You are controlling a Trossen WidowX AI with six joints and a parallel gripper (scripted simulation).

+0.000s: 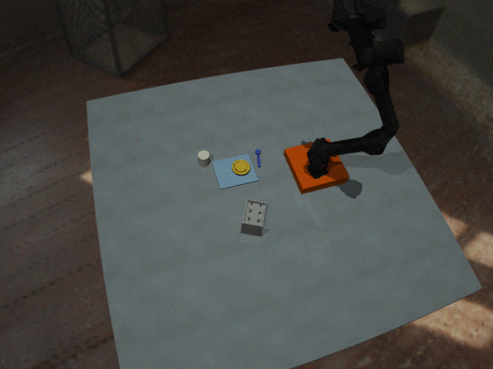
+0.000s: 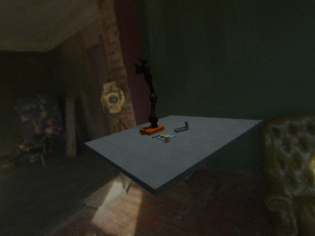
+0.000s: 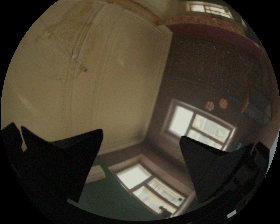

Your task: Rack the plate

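Now: the yellow plate 740 mm below my gripper tip, 240 mm ahead of it and 50 mm to the right of it. From my gripper tip the other things lie so: blue spoon 750 mm below, 150 mm ahead, 70 mm to the right; then light blue mat 750 mm below, 260 mm ahead, 50 mm to the right; then dish rack 730 mm below, 290 mm ahead, 170 mm to the left.
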